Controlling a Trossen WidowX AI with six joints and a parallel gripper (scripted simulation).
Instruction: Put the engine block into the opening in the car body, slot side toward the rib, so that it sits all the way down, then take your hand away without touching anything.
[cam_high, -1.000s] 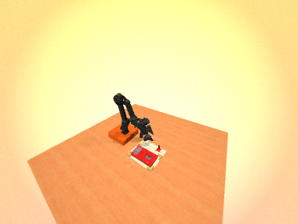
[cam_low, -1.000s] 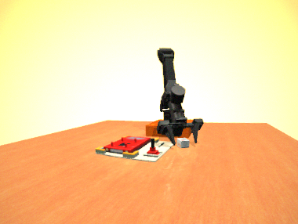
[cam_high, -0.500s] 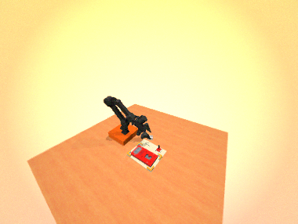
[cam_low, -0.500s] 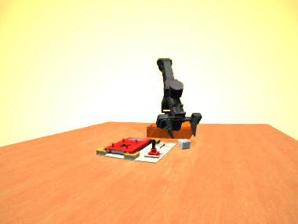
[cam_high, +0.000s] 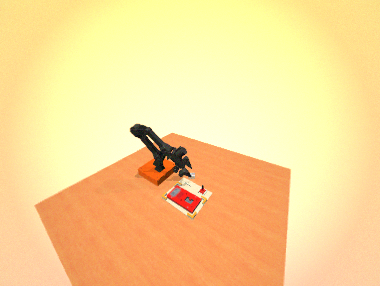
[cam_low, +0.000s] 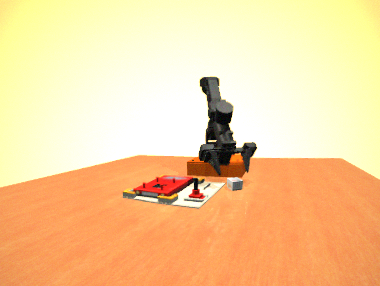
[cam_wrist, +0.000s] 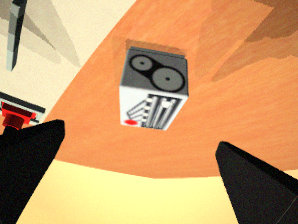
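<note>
Now: the engine block 1 cm to the left of my gripper tip and 3 cm below it.
</note>
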